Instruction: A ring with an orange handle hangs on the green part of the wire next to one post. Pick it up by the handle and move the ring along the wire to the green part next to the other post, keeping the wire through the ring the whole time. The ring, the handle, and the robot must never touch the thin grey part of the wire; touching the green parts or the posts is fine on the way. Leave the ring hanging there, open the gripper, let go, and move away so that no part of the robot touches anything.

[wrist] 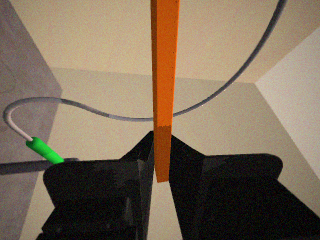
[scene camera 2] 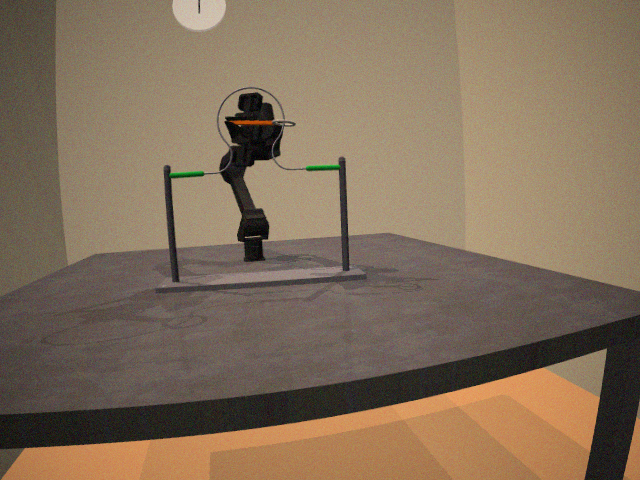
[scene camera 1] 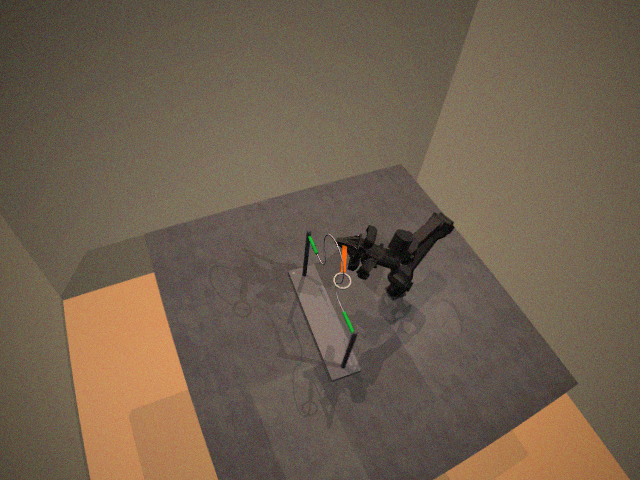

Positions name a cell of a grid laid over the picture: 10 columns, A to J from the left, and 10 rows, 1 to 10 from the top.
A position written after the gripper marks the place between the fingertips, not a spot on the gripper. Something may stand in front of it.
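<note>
A ring is carried by the gripper (scene camera 2: D3), (scene camera 1: F6), and the wrist view shows the gripper (wrist: E6) too.
</note>
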